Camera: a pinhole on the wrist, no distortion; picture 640 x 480 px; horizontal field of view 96.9 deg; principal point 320.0 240.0 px. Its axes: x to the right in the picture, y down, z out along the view. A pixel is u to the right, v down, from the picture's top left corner.
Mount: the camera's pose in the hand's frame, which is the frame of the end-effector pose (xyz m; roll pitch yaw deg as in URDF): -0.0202 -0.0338 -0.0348 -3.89 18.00 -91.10
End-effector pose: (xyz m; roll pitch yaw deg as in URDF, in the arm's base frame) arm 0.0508 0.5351 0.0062 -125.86 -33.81 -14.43
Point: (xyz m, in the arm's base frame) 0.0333 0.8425 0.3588
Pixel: outside the picture
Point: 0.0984 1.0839 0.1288
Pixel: 474 233
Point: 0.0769 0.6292 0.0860
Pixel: 457 414
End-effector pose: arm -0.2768 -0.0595 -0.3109 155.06 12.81 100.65
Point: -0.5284 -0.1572 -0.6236
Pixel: 559 265
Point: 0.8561 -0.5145 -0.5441
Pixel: outside the picture
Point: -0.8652 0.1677 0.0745
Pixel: behind the camera
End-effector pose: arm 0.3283 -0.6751 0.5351 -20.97 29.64 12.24
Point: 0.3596 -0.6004 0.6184
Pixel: 77 263
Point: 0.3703 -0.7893 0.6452
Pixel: 518 179
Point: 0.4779 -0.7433 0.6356
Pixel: 420 362
